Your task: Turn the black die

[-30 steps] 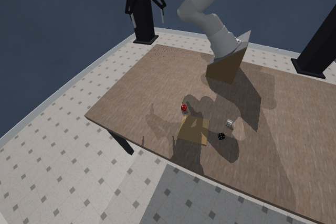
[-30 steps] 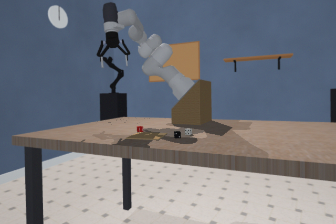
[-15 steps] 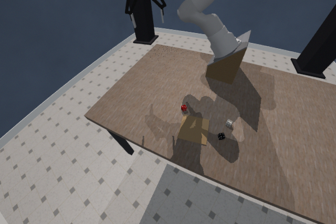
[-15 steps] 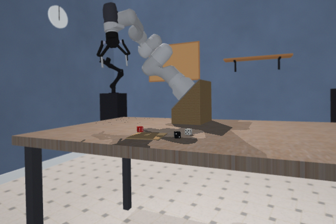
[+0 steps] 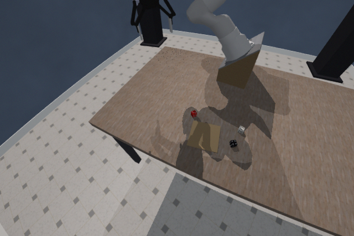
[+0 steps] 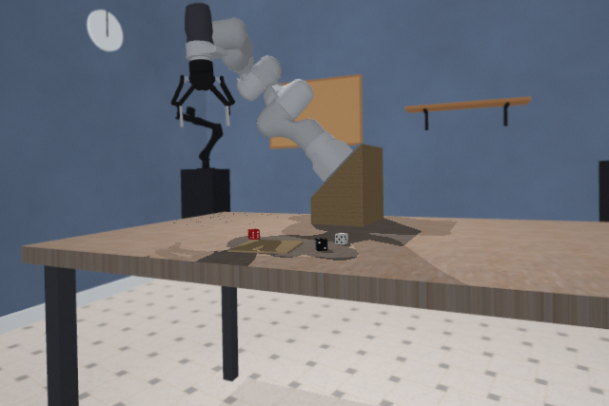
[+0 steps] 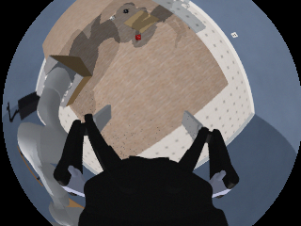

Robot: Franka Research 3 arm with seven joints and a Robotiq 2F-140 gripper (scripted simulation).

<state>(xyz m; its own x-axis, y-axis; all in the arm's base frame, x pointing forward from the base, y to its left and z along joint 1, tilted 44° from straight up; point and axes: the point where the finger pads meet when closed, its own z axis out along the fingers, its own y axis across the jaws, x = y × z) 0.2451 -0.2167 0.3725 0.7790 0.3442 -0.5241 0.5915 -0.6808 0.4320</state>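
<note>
Right now the red die is 170 mm ahead of my hand, 240 mm to the left of it and 330 mm below it. The rest, counted from my hand: black die 270 mm ahead, 460 mm to the left, 330 mm below; then white die 190 mm ahead, 490 mm to the left, 330 mm below; then tan mat 270 mm ahead, 320 mm to the left, 340 mm below.
</note>
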